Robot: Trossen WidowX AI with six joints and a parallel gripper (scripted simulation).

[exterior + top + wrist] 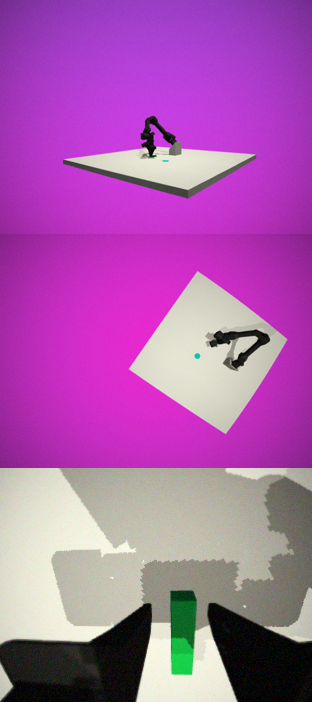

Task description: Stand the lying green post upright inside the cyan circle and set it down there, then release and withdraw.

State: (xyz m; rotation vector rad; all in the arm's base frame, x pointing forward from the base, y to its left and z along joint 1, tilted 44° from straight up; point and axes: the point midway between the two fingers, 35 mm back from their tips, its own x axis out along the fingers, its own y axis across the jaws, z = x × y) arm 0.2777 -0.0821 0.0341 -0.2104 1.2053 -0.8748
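Now: the cyan circle 23 cm to the left of my gripper tip, 5 cm ahead of it and 1 cm below it. Round my gripper tip: green post (2 cm behind, 1 cm to the left).
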